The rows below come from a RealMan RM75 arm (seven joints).
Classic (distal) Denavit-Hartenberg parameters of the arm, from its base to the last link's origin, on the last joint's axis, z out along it. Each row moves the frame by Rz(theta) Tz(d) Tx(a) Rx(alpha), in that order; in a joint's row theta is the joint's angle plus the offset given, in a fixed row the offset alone. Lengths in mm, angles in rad.
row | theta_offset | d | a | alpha
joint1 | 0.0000 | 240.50 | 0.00 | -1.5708
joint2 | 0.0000 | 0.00 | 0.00 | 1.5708
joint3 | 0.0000 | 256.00 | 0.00 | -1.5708
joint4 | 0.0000 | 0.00 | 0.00 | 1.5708
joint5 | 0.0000 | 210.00 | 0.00 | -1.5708
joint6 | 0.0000 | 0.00 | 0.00 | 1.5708
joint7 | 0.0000 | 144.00 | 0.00 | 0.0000
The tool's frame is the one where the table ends.
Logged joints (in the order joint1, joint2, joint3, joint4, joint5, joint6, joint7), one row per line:
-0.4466, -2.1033, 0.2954, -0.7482, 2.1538, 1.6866, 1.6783
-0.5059, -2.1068, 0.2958, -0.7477, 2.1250, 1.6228, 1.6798
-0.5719, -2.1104, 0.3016, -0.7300, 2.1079, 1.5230, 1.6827
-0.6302, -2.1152, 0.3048, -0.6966, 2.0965, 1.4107, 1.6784
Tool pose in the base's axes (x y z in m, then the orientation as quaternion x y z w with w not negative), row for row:
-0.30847, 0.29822, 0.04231, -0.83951, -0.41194, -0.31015, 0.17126
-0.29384, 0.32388, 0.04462, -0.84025, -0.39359, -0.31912, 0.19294
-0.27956, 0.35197, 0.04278, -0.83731, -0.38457, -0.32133, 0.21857
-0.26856, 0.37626, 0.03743, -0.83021, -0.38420, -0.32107, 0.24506
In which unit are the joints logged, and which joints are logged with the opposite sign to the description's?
The joints are logged in radians. Opposite sign: joint4, joint7.
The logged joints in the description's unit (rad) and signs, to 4 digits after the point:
-0.4466, -2.1033, 0.2954, 0.7482, 2.1538, 1.6866, -1.6783
-0.5059, -2.1068, 0.2958, 0.7477, 2.1250, 1.6228, -1.6798
-0.5719, -2.1104, 0.3016, 0.7300, 2.1079, 1.5230, -1.6827
-0.6302, -2.1152, 0.3048, 0.6966, 2.0965, 1.4107, -1.6784

